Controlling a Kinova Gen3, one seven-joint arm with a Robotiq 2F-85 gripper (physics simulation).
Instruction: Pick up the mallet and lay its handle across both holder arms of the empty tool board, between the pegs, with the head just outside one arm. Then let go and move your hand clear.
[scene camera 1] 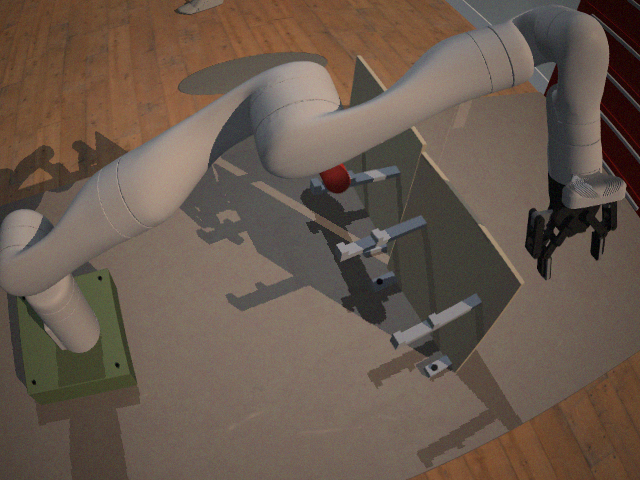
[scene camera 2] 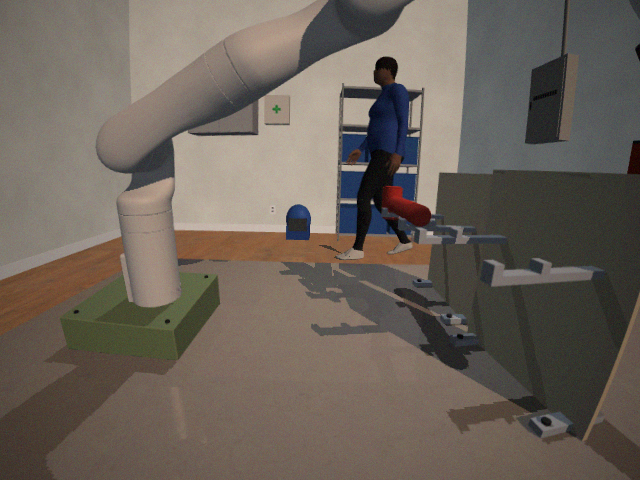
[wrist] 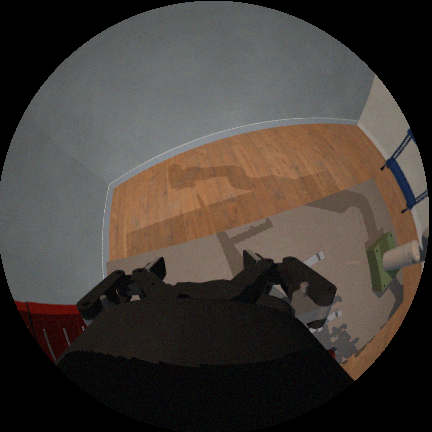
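Seen in the pictures: gripper, fingertip midpoint: (scene camera 1: 571,266) (wrist: 203,262); arm's base at its link origin: (scene camera 1: 78,330) (scene camera 2: 158,295) (wrist: 386,260).
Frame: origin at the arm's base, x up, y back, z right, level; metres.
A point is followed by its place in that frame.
The red mallet (scene camera 1: 336,178) @(x 0.178, y -0.508, z -0.027 m) (scene camera 2: 410,207) @(x 0.174, y -0.500, z -0.053 m) rests at the holder arms of the far tool board (scene camera 1: 392,149) @(x 0.159, y -0.642, z -0.077 m) (scene camera 2: 457,188) @(x 0.213, y -0.645, z -0.143 m); its handle is not clearly visible. The empty tool board (scene camera 1: 460,232) @(x 0.208, y -0.632, z 0.152 m) (scene camera 2: 563,217) @(x 0.196, y -0.634, z 0.179 m) stands nearer the front, with one holder arm (scene camera 1: 436,320) @(x 0.158, y -0.547, z 0.251 m) (scene camera 2: 547,274) @(x 0.146, y -0.549, z 0.256 m) at its near end and another holder arm (scene camera 1: 361,246) @(x 0.146, y -0.503, z 0.087 m) (scene camera 2: 439,239) @(x 0.144, y -0.499, z 0.093 m) further back. Each has a raised peg and a raised tip. My gripper (scene camera 1: 571,259) @(x 0.311, y -0.697, z 0.316 m) (wrist: 203,262) @(x 0.311, y -0.697, z 0.316 m) is open and empty, hanging behind the empty board, on the side away from the holder arms and well away from the mallet.
My arm arches over the far board and partly covers the mallet in scene camera 1. The green base block (scene camera 1: 103,299) @(x 0.002, y -0.066, z -0.048 m) (scene camera 2: 199,315) @(x -0.038, y -0.084, z 0.005 m) (wrist: 375,272) @(x -0.027, y -0.085, z -0.012 m) stands opposite the boards. Red drawers (scene camera 1: 617,87) (wrist: 45,320) stand beyond my gripper. A person (scene camera 2: 385,121) is in front of a shelf unit (scene camera 2: 339,155).
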